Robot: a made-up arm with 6 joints.
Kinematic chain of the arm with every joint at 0, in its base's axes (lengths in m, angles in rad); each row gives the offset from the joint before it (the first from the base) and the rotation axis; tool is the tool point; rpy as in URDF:
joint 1: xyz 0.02 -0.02 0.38 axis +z
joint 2: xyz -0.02 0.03 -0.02 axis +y
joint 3: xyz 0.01 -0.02 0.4 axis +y
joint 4: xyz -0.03 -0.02 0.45 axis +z
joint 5: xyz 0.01 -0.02 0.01 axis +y
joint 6: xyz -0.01 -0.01 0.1 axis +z
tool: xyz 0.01 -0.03 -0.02 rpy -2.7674 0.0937 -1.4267
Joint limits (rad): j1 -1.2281..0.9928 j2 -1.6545..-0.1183 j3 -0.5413..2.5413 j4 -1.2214..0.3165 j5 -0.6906..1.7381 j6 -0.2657..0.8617
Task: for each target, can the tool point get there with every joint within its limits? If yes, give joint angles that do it. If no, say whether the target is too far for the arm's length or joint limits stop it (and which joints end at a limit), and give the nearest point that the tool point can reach.
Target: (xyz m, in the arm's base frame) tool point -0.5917 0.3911 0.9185
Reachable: yes | joints -0.6929 -1.2374 0.6033 -0.4352 0.1793 0.2671
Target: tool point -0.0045 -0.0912 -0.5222
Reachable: no: joint limits stop it (at a limit: joint 1, joint 2, joint 3, joint 5, joint 6) | nearest point -0.3946 -0.6752 -0.0529 | short by 0.845 m
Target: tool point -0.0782 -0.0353 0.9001
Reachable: yes | joints -0.5914 -1.3059 2.0615 -0.1354 -0.3055 0.0210
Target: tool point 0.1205 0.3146 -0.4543
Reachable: no: joint limits stop it (at a limit: joint 1, joint 2, joint 3, joint 5, joint 6) | nearest point -0.2287 0.7166 -0.0500 | short by 0.669 m
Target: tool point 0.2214 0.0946 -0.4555
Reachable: no: joint limits stop it (at a limit: joint 2, joint 3, joint 4, joint 6) | nearest point 0.2400 0.1052 0.3343 | short by 0.790 m
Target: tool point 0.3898 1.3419 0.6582
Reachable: no: too far | nearest point -0.2754 0.8479 0.5949 | short by 0.831 m
